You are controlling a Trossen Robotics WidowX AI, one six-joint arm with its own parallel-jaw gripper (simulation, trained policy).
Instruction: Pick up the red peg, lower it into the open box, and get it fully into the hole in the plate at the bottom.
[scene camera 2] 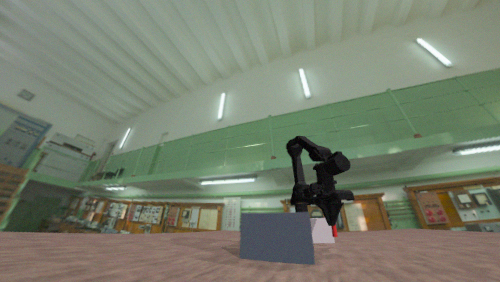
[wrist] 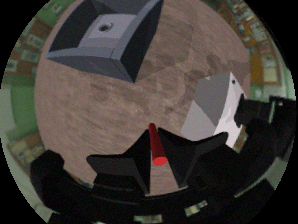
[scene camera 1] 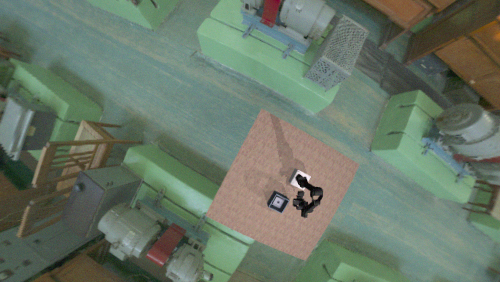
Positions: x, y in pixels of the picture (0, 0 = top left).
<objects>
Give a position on a dark box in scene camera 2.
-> At 286, 237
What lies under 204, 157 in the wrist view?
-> My gripper.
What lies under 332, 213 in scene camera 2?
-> My gripper.
</objects>
